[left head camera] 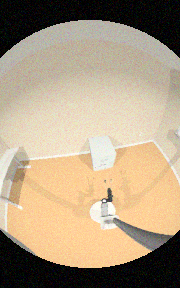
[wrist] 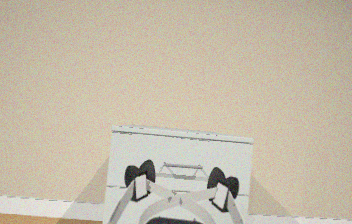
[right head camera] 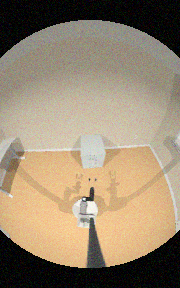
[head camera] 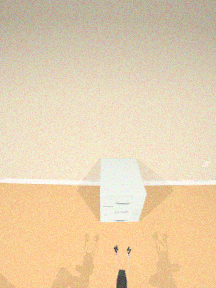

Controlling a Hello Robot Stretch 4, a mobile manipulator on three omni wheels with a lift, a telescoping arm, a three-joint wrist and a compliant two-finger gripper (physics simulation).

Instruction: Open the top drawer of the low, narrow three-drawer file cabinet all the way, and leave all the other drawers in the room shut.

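Places are measured from the robot's base along level axes (x ahead, y left, z up), in centimetres.
Pixels of known places: gripper, fingertip midpoint: (left head camera: 107,178) (wrist: 181,176) (right head camera: 92,177) (head camera: 122,245).
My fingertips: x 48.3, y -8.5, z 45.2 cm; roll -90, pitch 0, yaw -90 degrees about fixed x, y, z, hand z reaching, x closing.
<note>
Behind a point stands the place of what it marks.
The low white file cabinet (head camera: 119,177) {x 108.3, y -3.6, z 49.2 cm} (left head camera: 101,146) {x 108.4, y -5.6, z 49.2 cm} (right head camera: 92,144) {x 109.6, y -6.6, z 49.3 cm} (wrist: 150,148) {x 86.0, y 1.3, z 43.7 cm} stands against the wall. Its three drawers look shut in the head view. The top drawer's bar handle (head camera: 122,203) {x 87.4, y -8.2, z 36.4 cm} (wrist: 183,166) {x 84.3, y -8.6, z 39.8 cm} is level, near the middle of its front. In the wrist view, part of a lower handle shows between the finger linkages. My gripper (head camera: 122,249) {x 48.3, y -8.5, z 45.2 cm} (left head camera: 108,180) {x 48.3, y -8.5, z 45.2 cm} (right head camera: 92,179) {x 48.3, y -8.5, z 45.2 cm} (wrist: 181,176) {x 48.3, y -8.5, z 45.2 cm} is open and empty. Its two dark fingertips are apart, in front of the cabinet and not touching it. In the wrist view they appear on either side of the top handle, slightly below it.
White furniture (left head camera: 9,165) (right head camera: 7,154) with projecting legs or bars stands at the left edge of both side head views. A white baseboard (head camera: 50,181) {x 130.7, y 91.8, z 3.5 cm} runs along the wall behind the cabinet. My round white base (left head camera: 95,212) {x -1.1, y 10.5, z 18.7 cm} (right head camera: 76,209) {x -1.5, y 12.4, z 18.7 cm} is on the orange floor.
</note>
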